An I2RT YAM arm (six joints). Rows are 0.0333 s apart.
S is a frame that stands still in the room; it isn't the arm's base.
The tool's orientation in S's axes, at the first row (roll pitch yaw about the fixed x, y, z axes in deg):
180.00, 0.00, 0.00
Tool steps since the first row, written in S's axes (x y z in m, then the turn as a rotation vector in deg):
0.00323, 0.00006, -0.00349, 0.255, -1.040, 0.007
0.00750, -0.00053, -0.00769, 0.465, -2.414, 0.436
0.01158, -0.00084, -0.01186, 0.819, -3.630, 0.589
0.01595, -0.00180, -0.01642, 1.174, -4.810, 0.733
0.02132, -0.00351, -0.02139, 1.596, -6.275, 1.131
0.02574, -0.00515, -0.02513, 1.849, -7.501, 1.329
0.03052, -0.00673, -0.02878, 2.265, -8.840, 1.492
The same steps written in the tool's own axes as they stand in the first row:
0.00323, -0.00006, 0.00349, 0.255, 1.040, -0.007
0.00750, 0.00053, 0.00769, 0.465, 2.414, -0.436
0.01158, 0.00084, 0.01186, 0.819, 3.630, -0.589
0.01595, 0.00180, 0.01642, 1.174, 4.810, -0.733
0.02132, 0.00351, 0.02139, 1.596, 6.275, -1.131
0.02574, 0.00515, 0.02513, 1.849, 7.501, -1.329
0.03052, 0.00673, 0.02878, 2.265, 8.840, -1.492

